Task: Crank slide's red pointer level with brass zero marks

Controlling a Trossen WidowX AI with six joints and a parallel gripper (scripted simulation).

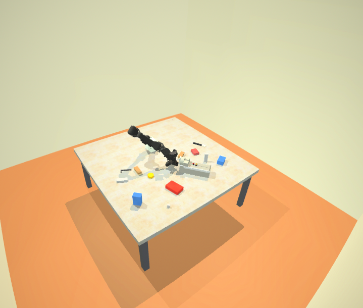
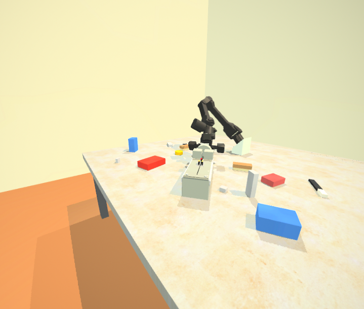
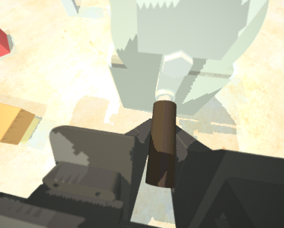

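My gripper tip is 40 mm below the crank. Also, from my gripper tip: brown crank handle 30 mm above, 20 mm behind, 10 mm to the right; then red pointer 110 mm ahead, 80 mm to the left, 50 mm above; then yellow disc 260 mm to the right, 30 mm behind, 20 mm below.
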